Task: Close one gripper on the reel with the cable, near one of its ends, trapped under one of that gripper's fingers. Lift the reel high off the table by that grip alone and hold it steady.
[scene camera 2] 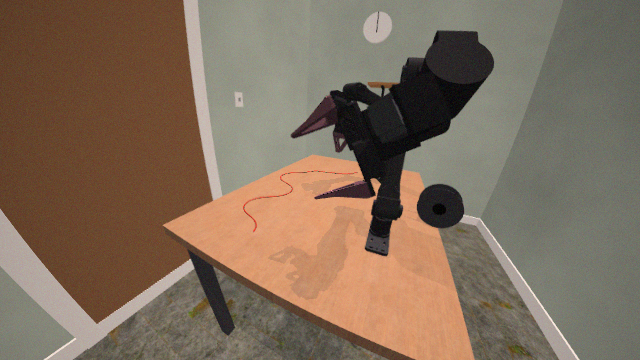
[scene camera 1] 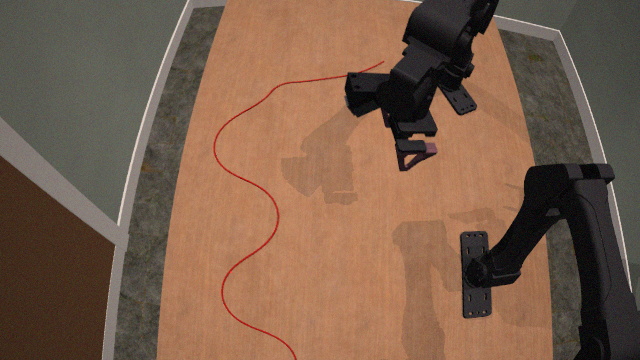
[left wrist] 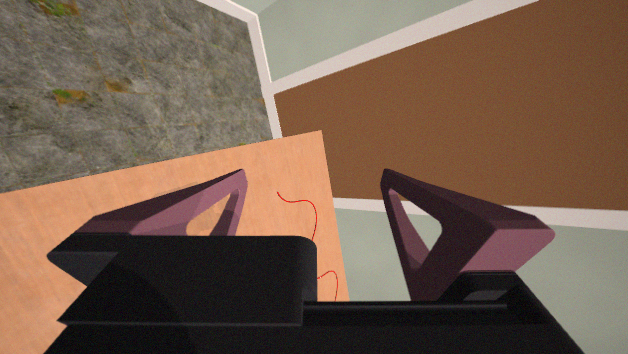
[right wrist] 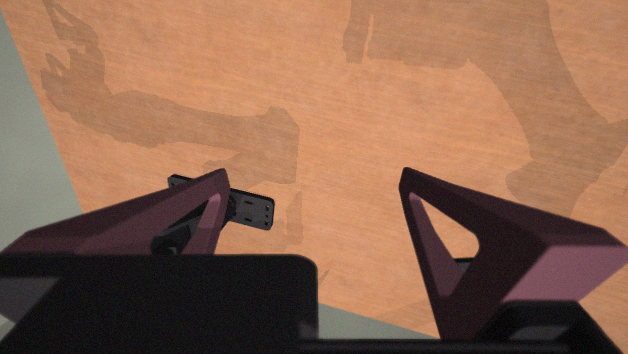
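Pixels of known places: left gripper, fingertip midpoint: point(scene camera 2: 303, 167) point(left wrist: 313, 176); right gripper, fingertip midpoint: point(scene camera 2: 338, 152) point(scene camera 1: 395, 148) point(right wrist: 314, 177); left arm's base, link origin: point(scene camera 2: 378, 233) point(scene camera 1: 475, 274); right arm's base, link origin: point(scene camera 1: 448, 84).
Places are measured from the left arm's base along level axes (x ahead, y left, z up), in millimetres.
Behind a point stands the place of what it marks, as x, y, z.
Note:
The black reel point(scene camera 2: 429, 199) @(-157, -141, 106) shows in scene camera 2 at the table's right edge, a disc face towards the camera, apart from both grippers; whether it touches the table is unclear. It does not show in the other views. The thin red cable point(scene camera 1: 278, 215) @(435, -134, 2) point(scene camera 2: 292, 187) @(446, -167, 3) point(left wrist: 316, 220) @(538, 9, 3) lies in waves on the table, and my right gripper hides a short stretch in scene camera 1. My left gripper point(scene camera 2: 304, 167) @(141, 303, 303) point(left wrist: 313, 176) @(141, 303, 303) is open and empty, high above the table. My right gripper point(right wrist: 314, 177) @(224, -181, 221) is open and empty above the table, its fingers away from the cable.
The wooden table point(scene camera 1: 325, 300) @(333, 47, 0) point(scene camera 2: 400, 310) @(-72, 251, 0) point(left wrist: 30, 215) @(24, 303, 0) carries the left arm's base plate point(scene camera 1: 476, 300) @(4, 62, 10) point(scene camera 2: 377, 245) @(-1, 74, 10) point(right wrist: 257, 210) @(8, -72, 10) and the right arm's base plate point(scene camera 1: 462, 102) @(-19, -452, 10). The left arm point(scene camera 1: 595, 235) @(17, 59, 463) stands at the right in scene camera 1. The stone floor point(scene camera 2: 165, 310) surrounds the table.

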